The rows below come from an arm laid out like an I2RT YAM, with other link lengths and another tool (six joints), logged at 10 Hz.
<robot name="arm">
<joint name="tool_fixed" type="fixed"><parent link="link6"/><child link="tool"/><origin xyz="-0.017 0.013 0.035" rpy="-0.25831 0 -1.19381"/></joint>
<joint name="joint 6" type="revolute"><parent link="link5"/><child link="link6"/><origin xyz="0.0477 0 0.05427" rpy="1.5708 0 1.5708"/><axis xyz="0 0 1"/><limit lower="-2.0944" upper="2.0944"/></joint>
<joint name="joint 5" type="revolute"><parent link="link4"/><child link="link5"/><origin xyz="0.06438 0.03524 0.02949" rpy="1.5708 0 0"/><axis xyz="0 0 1"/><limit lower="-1.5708" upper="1.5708"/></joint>
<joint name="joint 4" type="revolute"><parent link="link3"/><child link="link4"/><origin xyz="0.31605 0.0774 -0.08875"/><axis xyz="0 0 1"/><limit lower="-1.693" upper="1.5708"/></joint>
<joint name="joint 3" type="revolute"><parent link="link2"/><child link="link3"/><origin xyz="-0.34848 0 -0.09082" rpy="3.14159 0 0"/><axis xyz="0 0 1"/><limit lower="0" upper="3.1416"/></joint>
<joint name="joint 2" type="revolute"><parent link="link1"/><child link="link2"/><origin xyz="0.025 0.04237 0.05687" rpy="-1.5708 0 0"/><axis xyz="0 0 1"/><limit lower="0" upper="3.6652"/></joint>
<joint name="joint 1" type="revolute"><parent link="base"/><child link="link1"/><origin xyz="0 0 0.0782"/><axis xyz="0 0 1"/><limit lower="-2.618" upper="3.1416"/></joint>
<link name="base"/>
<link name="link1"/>
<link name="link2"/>
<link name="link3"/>
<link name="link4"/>
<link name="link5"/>
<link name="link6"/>
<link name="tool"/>
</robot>
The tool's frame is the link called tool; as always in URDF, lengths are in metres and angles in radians.
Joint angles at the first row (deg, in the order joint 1, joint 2, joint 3, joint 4, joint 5, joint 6):
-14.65, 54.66, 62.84, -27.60, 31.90, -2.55
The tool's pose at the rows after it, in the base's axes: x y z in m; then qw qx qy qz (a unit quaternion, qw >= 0):
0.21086, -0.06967, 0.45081, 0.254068, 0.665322, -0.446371, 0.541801
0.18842, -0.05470, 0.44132, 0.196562, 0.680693, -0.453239, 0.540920
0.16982, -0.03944, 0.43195, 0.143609, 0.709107, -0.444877, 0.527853
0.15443, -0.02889, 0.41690, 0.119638, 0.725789, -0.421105, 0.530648
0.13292, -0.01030, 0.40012, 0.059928, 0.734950, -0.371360, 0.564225
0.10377, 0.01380, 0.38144, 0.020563, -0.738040, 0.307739, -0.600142
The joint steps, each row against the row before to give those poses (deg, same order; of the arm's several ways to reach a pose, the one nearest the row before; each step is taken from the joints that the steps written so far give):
-0.12, -6.78, -5.64, 2.66, -3.66, 1.17
0.13, -4.71, -2.19, -3.94, -5.13, 4.89
0.13, -3.52, -1.16, -4.88, -6.22, 3.10
0.17, -4.09, -3.13, -0.86, -4.08, -0.80
0.03, -7.36, -5.09, 2.10, -8.72, -1.12
0.01, -9.43, -5.18, 1.13, -11.24, 0.15

